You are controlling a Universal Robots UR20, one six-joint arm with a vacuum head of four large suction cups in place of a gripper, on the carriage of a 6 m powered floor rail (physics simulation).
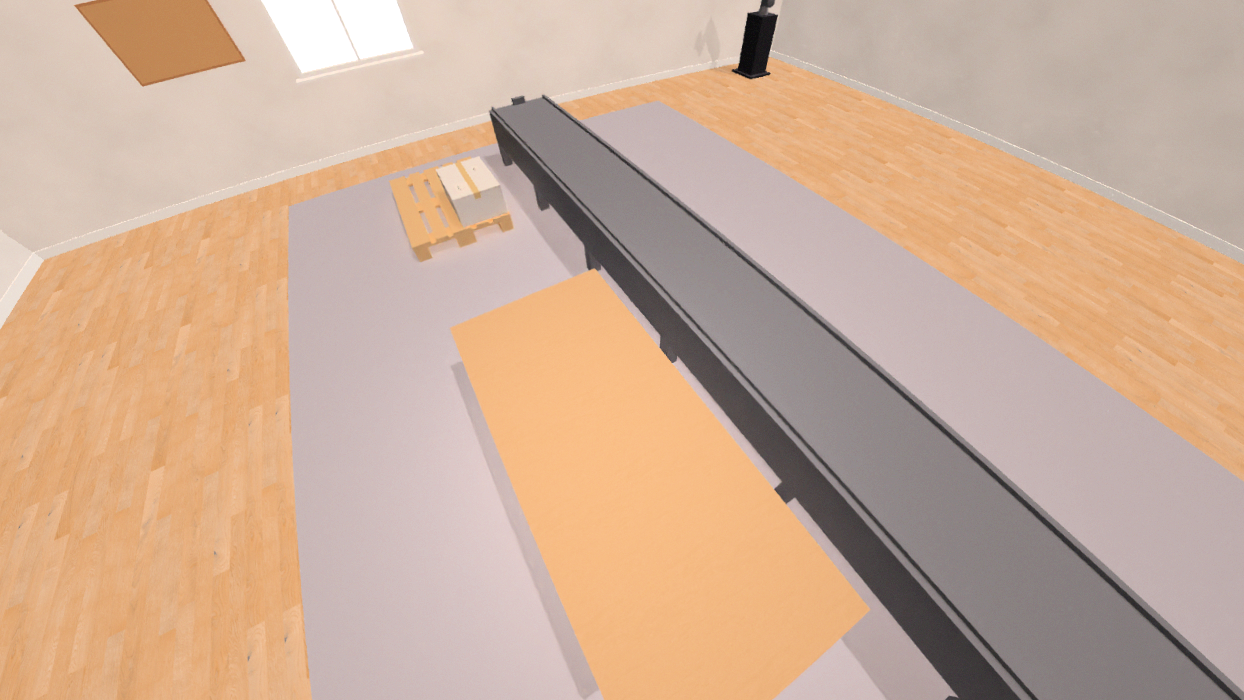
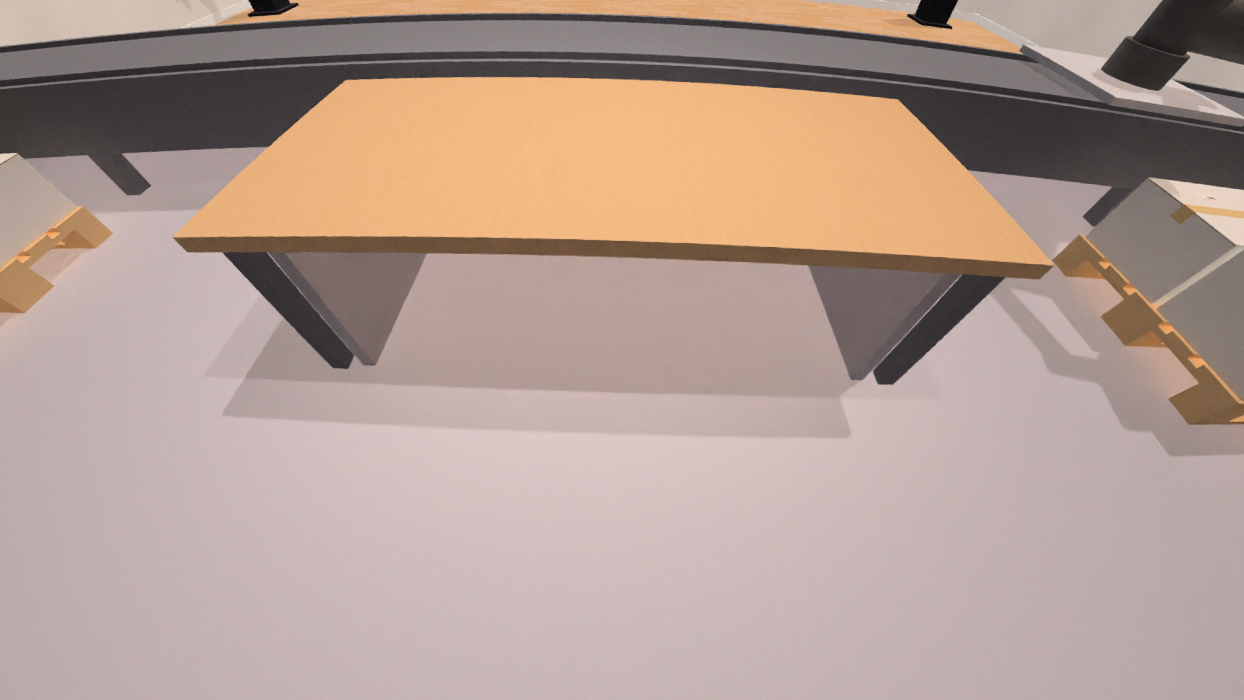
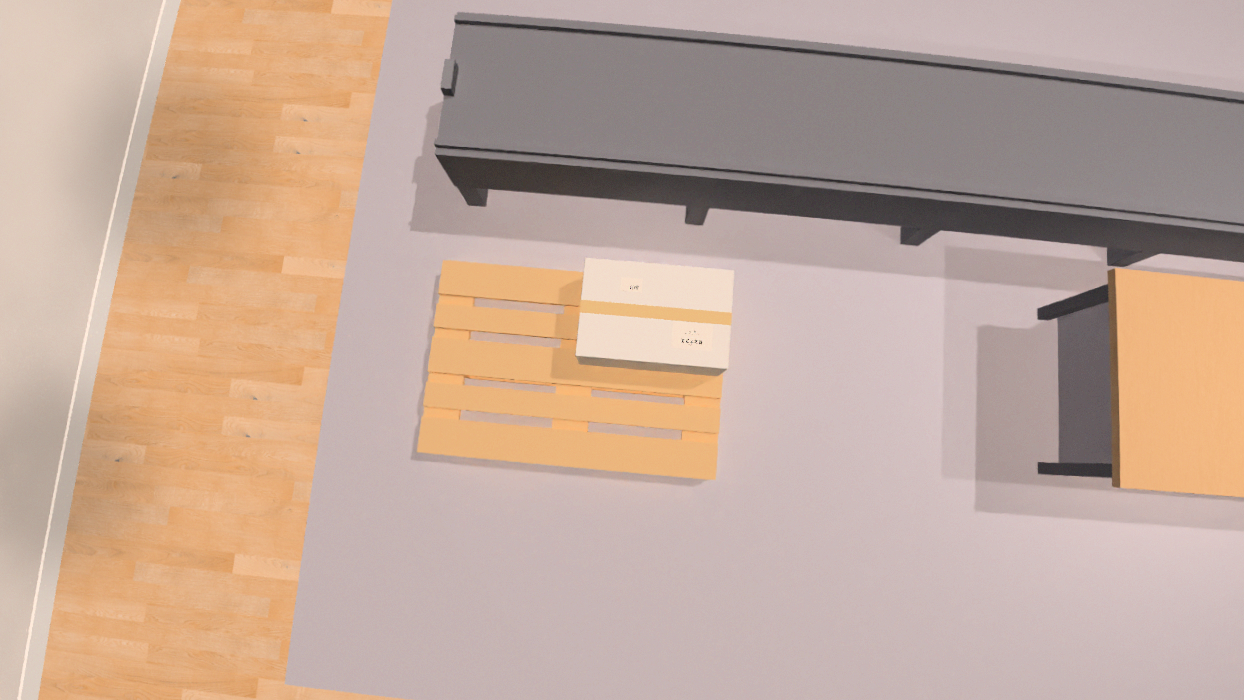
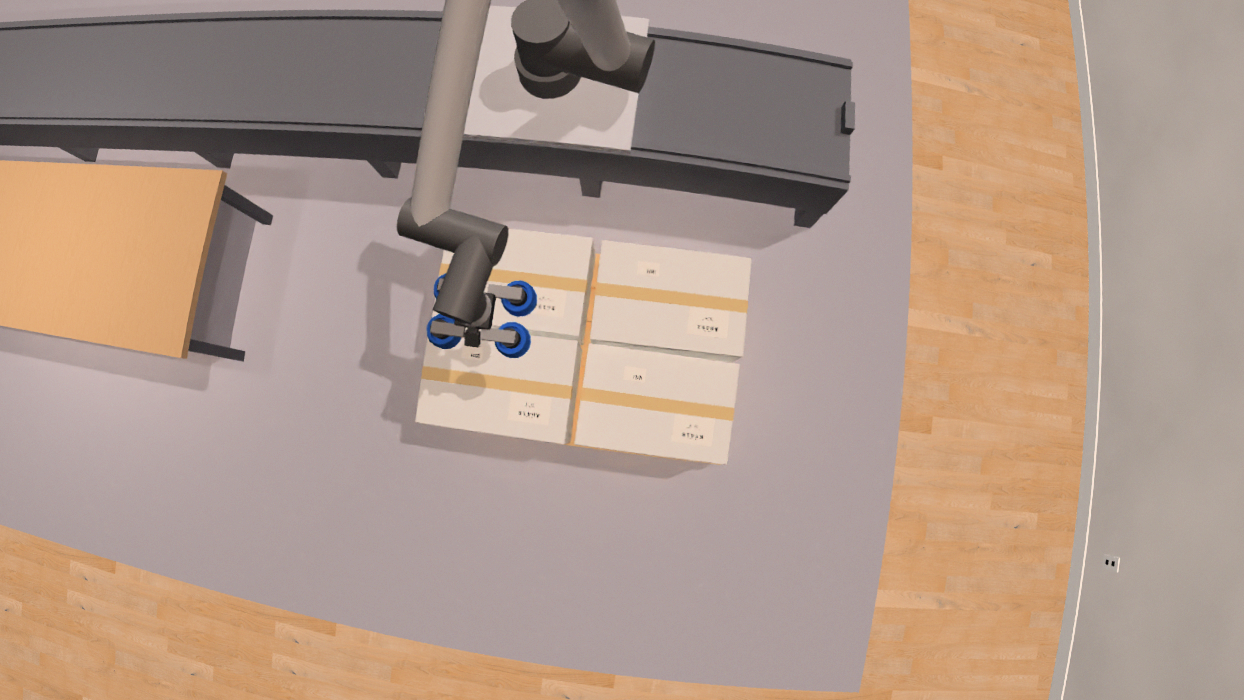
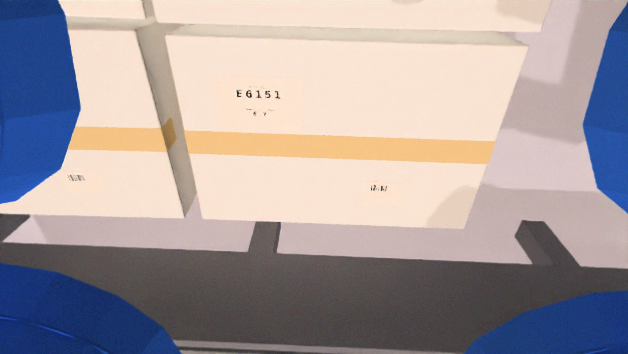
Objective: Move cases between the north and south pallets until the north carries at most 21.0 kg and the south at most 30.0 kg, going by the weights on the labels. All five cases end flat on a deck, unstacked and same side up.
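Frame: origin at the arm's base, x ahead, y left, z up, level; metres.
Where they show: hand, tool point: (image 5: 322, 250); arm's base, link origin: (image 2: 1130, 78) (image 4: 550, 71).
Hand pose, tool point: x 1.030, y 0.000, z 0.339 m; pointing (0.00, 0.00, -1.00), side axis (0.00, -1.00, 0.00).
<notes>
Each offset is from my tool point to the top centre of the thing. Level surfaces: height alone.
My gripper (image 4: 479, 314), a head with four blue cups, is open and carries no case. It hangs above the two table-side cases of the south pallet (image 4: 576, 391) (image 2: 1130, 317). Case E6151 @(dx -0.228, dy -0.032, dz -0.487 m) (image 5: 340, 100) (image 4: 548, 256) lies at the rail side; its weight line is too blurred to read surely. Beside it lie the other rail-side case @(dx -0.227, dy +0.574, dz -0.479 m) (image 4: 643, 322) (image 5: 115, 110), the outer table-side case @(dx +0.171, dy -0.030, dz -0.471 m) (image 4: 478, 407) (image 5: 350, 10) and the outer far case @(dx +0.168, dy +0.572, dz -0.514 m) (image 4: 626, 422). All four are flat. One case (image 3: 626, 339) (image 1: 480, 207) (image 2: 17, 204) lies flat on the north pallet (image 3: 565, 452) (image 1: 417, 228), at its rail-side, table-side corner.
A wooden table @(dz -0.379 m) (image 1: 635, 470) (image 2: 608, 165) (image 3: 1183, 383) (image 4: 95, 252) stands between the pallets. The grey floor rail (image 1: 739, 287) (image 3: 782, 104) (image 4: 304, 69) runs along them. The arm's carriage (image 4: 487, 121) (image 2: 1078, 74) stands on the rail beside the south pallet.
</notes>
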